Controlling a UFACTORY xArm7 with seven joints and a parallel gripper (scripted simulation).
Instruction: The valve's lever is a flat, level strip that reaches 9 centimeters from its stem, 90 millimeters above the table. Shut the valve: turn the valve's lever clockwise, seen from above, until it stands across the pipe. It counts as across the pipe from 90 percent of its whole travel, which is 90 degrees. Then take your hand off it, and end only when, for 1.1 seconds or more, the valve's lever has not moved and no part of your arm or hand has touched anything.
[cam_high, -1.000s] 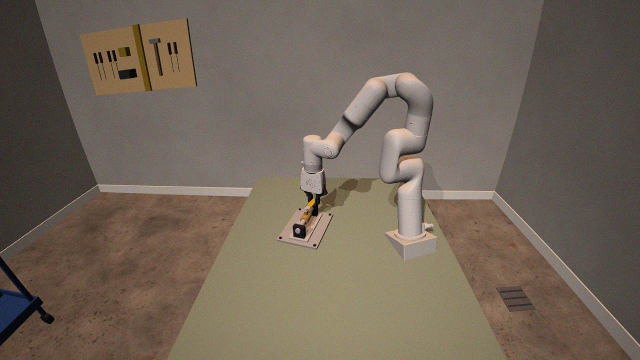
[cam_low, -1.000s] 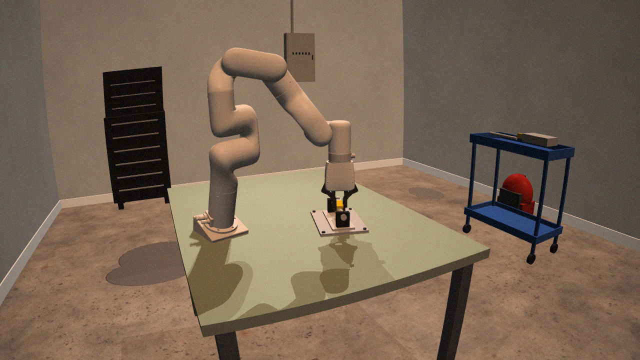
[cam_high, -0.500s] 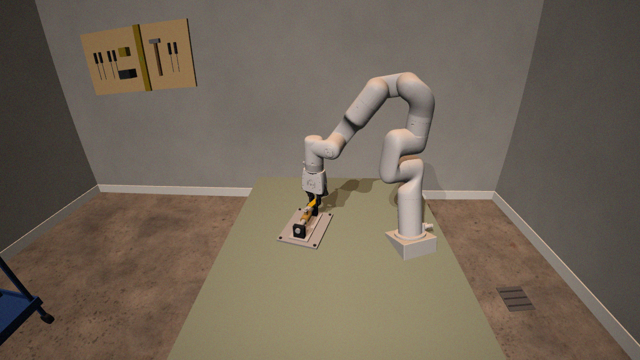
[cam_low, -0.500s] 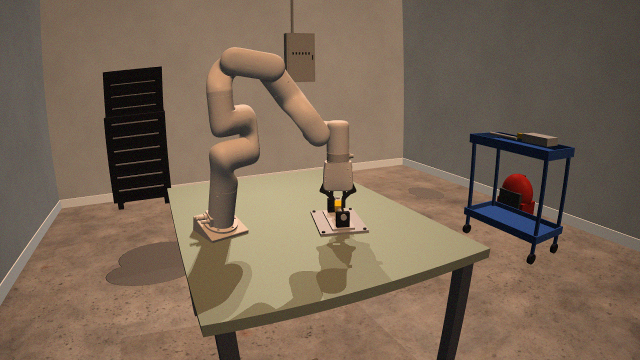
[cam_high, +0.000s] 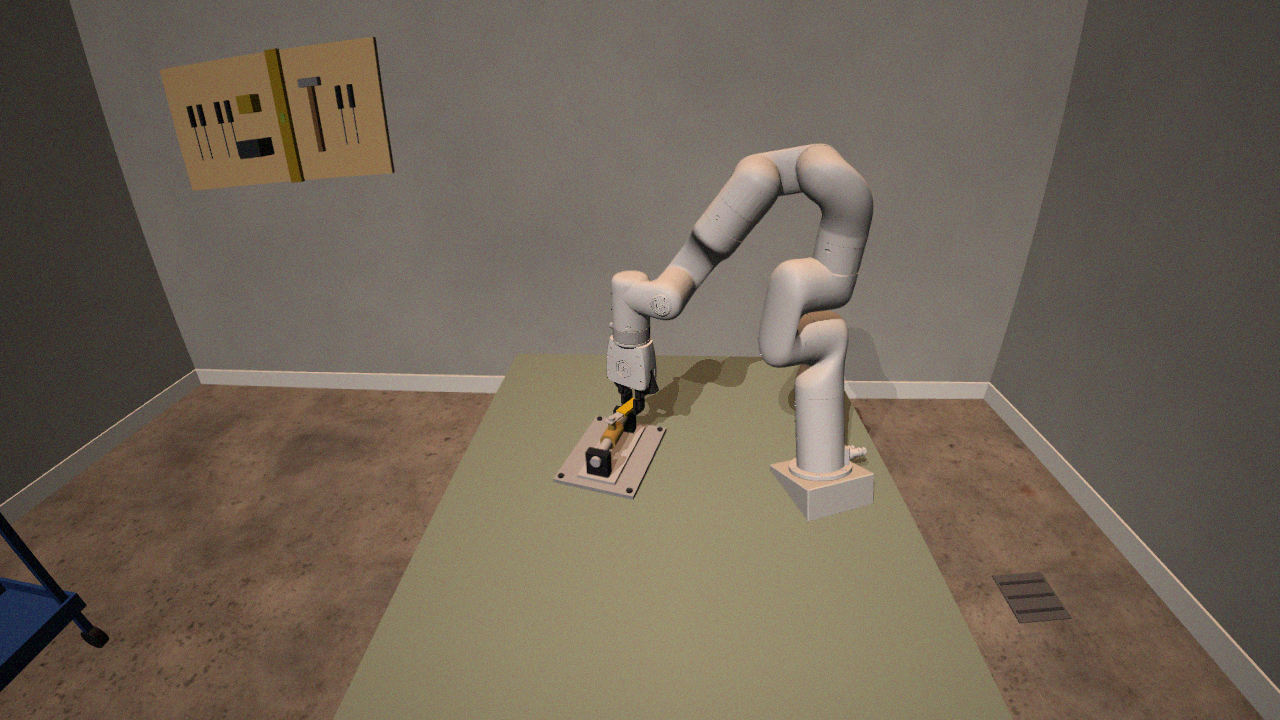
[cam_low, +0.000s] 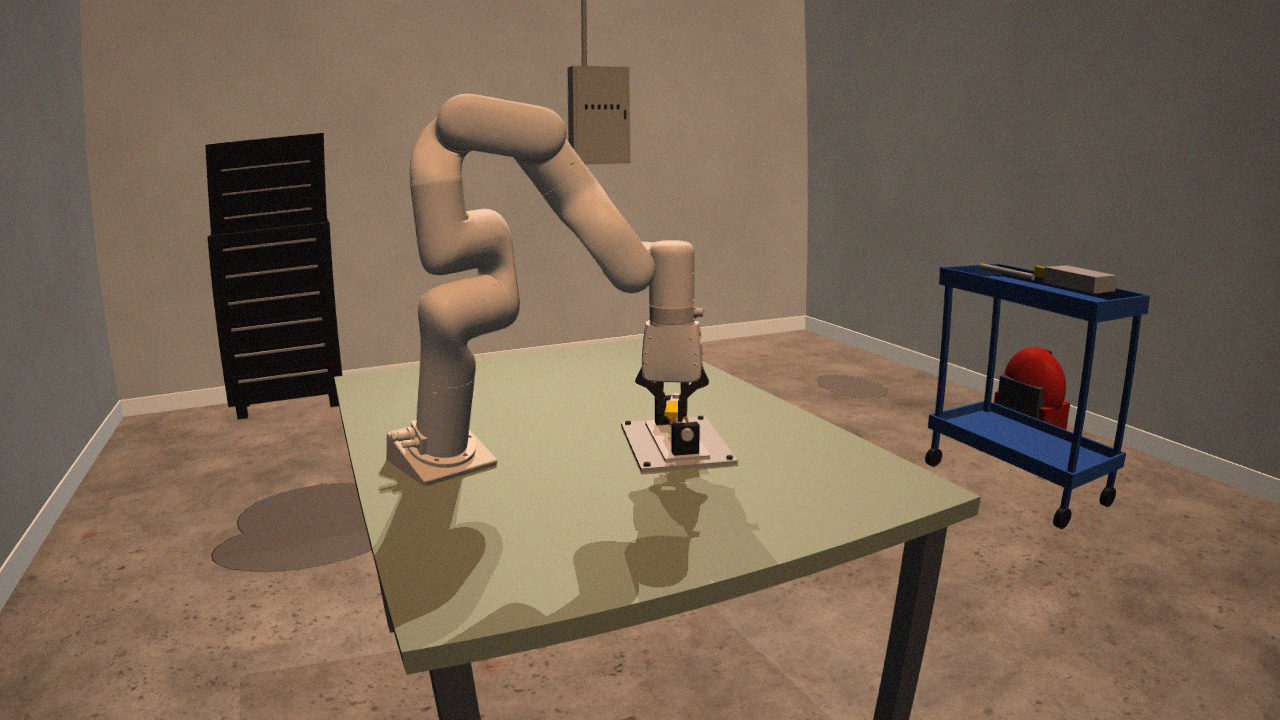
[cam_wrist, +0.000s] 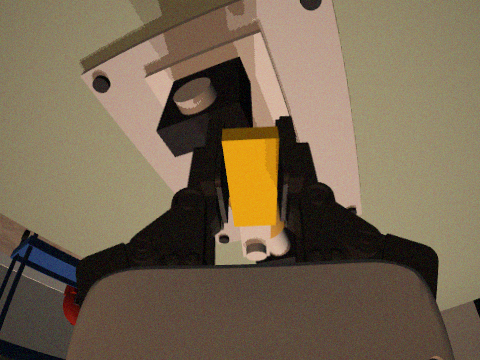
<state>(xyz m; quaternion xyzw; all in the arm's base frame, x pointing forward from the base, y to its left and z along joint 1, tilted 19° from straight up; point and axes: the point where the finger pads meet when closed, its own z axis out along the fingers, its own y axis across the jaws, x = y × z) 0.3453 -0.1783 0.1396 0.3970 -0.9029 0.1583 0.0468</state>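
Now: the yellow valve lever 30 mm ahead of my hand and 30 mm to the left of it. Round my hand: baseplate: 50 mm ahead, 60 mm to the left, 90 mm below.
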